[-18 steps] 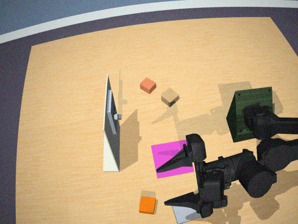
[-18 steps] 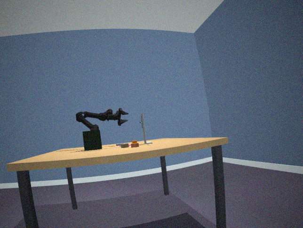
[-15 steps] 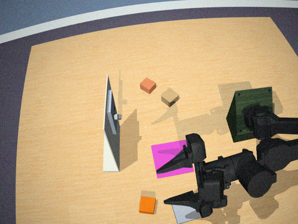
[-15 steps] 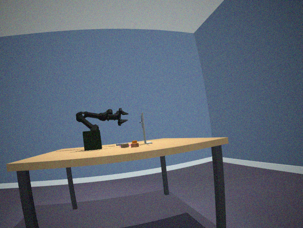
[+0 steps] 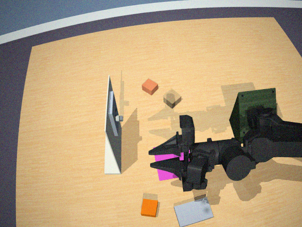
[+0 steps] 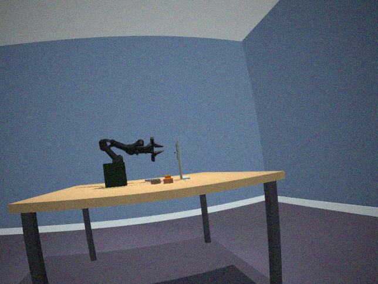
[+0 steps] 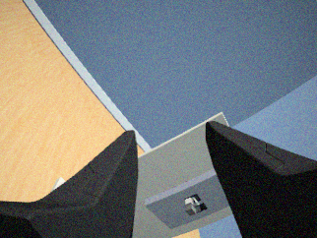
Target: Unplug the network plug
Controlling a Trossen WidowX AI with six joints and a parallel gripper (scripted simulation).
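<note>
The network plug lies 50 mm ahead of my gripper tip, 160 mm to the right of it and 40 mm below it. From my gripper tip the other things lie so: grey panel: 70 mm ahead, 170 mm to the right, 120 mm below; then magenta marked square: 90 mm behind, 80 mm to the right, 240 mm below; then orange block: 20 mm ahead, 60 mm to the left, 230 mm below.
</note>
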